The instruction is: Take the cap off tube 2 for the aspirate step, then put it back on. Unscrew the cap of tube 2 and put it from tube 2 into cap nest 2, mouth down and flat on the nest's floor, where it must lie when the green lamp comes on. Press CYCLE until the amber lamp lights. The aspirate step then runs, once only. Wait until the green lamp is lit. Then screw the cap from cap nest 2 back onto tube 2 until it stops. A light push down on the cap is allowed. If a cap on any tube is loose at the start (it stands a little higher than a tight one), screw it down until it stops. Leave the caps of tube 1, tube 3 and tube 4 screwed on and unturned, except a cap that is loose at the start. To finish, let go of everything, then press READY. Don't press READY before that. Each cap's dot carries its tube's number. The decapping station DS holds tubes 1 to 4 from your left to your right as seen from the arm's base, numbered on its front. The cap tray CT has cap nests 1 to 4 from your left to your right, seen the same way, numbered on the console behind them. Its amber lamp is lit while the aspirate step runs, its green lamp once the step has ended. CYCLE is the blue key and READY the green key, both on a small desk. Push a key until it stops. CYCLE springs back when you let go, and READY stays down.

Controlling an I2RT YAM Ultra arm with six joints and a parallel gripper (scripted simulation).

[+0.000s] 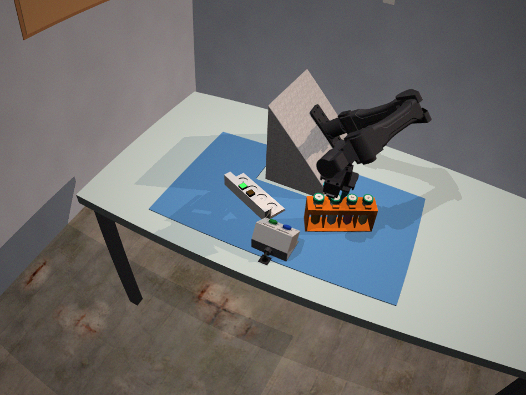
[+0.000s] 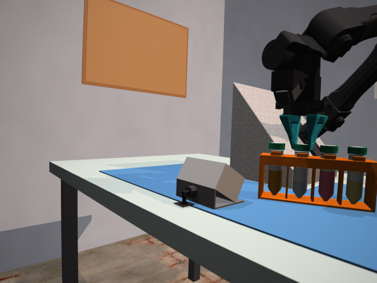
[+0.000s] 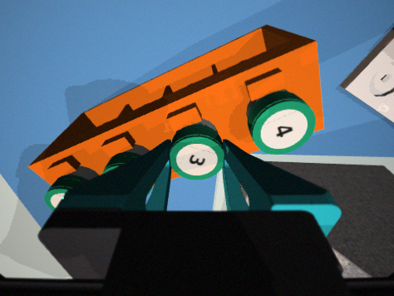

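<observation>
The cap 4 is 20 mm ahead of my hand and 50 mm to the right of it. From my hand the other things lie so: cap 3: right at my hand; cap 2: 20 mm behind, 50 mm to the left; cap 1: 50 mm behind, 90 mm to the left.
</observation>
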